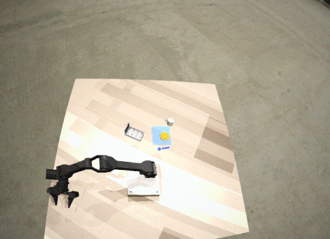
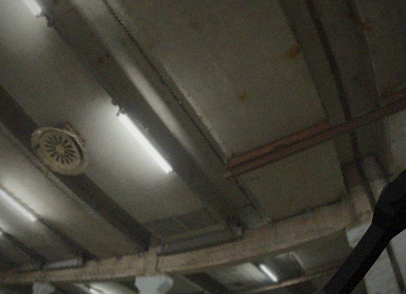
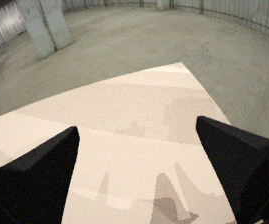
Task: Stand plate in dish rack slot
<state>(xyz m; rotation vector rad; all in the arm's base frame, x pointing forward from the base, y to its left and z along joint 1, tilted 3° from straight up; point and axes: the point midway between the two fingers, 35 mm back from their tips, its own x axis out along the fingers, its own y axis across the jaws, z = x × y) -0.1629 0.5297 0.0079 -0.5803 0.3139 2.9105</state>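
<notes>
The yellow plate is 47 cm ahead of my gripper tip, 68 cm to the right of it and 8 cm below it. Round my gripper tip: blue utensil 38 cm ahead, 65 cm to the right, 9 cm below; then blue mat 49 cm ahead, 66 cm to the right, 9 cm below; then grey dish rack 51 cm ahead, 46 cm to the right, 7 cm below.
</notes>
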